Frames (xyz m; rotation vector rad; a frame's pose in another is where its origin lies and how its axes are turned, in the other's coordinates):
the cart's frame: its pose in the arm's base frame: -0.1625 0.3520 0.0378 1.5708 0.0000 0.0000
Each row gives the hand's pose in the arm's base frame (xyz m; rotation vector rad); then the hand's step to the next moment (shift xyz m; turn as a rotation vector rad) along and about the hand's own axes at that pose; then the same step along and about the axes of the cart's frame.
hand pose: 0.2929 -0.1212 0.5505 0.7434 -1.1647 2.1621
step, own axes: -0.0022 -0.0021 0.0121 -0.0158 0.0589 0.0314
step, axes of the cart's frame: 0.0054 0.0053 0.0099 -0.0241 -0.0285 0.0576
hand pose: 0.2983 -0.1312 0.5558 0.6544 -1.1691 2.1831
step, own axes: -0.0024 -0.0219 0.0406 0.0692 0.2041 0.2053
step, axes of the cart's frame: 0.0227 0.0312 0.0254 -0.1579 0.0299 0.2505
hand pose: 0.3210 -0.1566 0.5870 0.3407 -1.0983 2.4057
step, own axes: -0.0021 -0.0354 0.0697 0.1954 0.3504 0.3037
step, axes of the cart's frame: 0.0220 0.0671 0.0335 -0.3383 0.0508 0.3690
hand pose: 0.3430 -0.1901 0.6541 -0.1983 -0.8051 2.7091
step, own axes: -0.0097 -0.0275 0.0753 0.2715 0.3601 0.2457
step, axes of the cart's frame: -0.0003 0.0783 0.0197 -0.3999 -0.0062 0.3221
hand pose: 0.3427 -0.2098 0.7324 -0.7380 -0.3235 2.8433
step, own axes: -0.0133 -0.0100 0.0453 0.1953 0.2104 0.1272
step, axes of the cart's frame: -0.0098 0.0472 0.0009 -0.2570 -0.0343 0.1770
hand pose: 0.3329 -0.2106 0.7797 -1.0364 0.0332 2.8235
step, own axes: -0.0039 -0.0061 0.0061 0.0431 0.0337 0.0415
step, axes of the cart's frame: -0.0002 0.0073 -0.0060 -0.0637 0.0030 0.0256
